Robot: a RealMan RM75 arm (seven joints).
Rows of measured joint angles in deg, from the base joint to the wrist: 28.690, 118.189, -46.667, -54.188, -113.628, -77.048, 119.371; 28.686, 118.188, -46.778, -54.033, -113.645, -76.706, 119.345; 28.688, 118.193, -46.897, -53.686, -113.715, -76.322, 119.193; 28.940, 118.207, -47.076, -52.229, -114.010, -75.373, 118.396; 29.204, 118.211, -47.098, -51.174, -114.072, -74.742, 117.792; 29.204, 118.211, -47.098, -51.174, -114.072, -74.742, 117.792; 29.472, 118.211, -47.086, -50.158, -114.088, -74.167, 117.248; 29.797, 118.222, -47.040, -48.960, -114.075, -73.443, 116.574
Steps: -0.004, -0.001, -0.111, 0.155, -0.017, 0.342, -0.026; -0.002, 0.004, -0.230, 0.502, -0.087, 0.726, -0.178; 0.250, 0.018, -0.409, 1.959, -0.382, 1.675, -0.975; 0.514, 0.022, -0.431, 3.014, -0.444, 2.306, -1.579; 0.514, 0.022, -0.431, 3.014, -0.444, 2.306, -1.579; 0.782, 0.022, -0.419, 4.030, -0.460, 2.881, -2.123; 1.107, 0.033, -0.373, 5.228, -0.447, 3.605, -2.797
